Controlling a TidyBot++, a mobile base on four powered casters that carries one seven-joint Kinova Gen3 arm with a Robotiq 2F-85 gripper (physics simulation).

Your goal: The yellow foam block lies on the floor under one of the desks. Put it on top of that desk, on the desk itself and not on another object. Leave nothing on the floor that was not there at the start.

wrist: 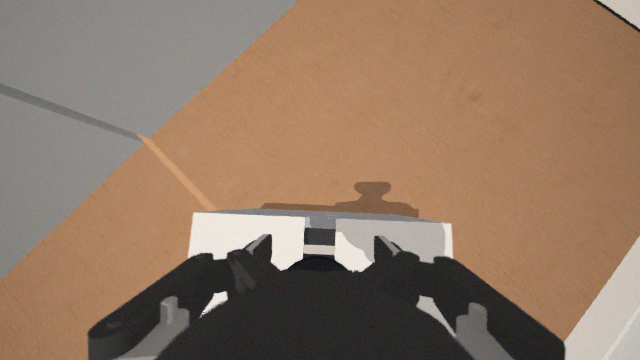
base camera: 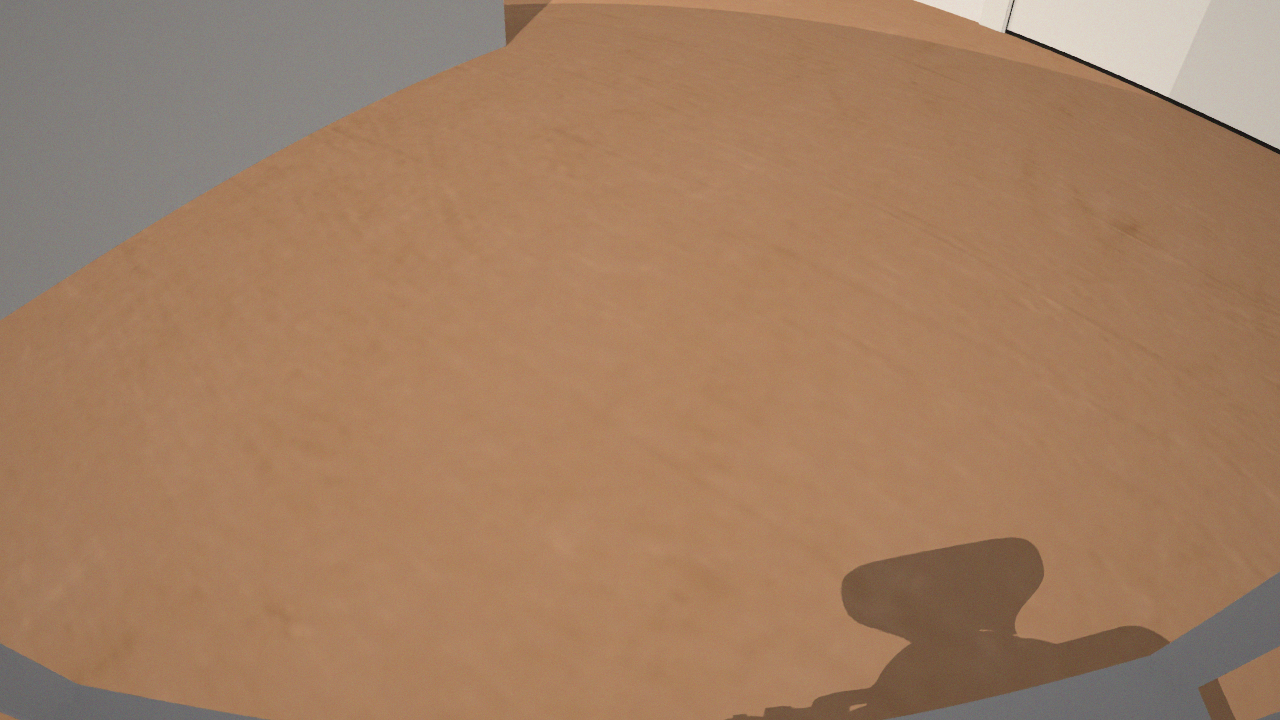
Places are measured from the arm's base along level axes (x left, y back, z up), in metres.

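Where they show: gripper, fingertip midpoint: [wrist: 322, 246].
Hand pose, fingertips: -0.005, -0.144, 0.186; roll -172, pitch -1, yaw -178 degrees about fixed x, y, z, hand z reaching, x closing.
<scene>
After its pixels a point has its place, as x, y, z.
My gripper [wrist: 322, 246] {-0.005, -0.144, 0.186} is open in the wrist view, with its two black fingers apart and nothing between them. It is above the robot's own white and grey base. The gripper does not show in the base camera view, where a dark shadow of the arm lies on the floor at the lower right. The yellow foam block and the desks do not show in either view.
A large plain grey surface [base camera: 223, 98] {0.448, -0.775, -0.297} [wrist: 100, 60] {0.642, -0.553, -0.108} stands at the upper left of both views. Brown floor [base camera: 626, 313] {-0.013, -0.488, -0.397} [wrist: 400, 100] {-0.320, -0.632, -0.397} runs beside it. A white panel [base camera: 1235, 62] {-1.267, -1.129, -0.261} with a dark lower edge is at the upper right. A white strip [wrist: 605, 300] {-1.046, 0.131, -0.373} is at the wrist view's lower right.
</scene>
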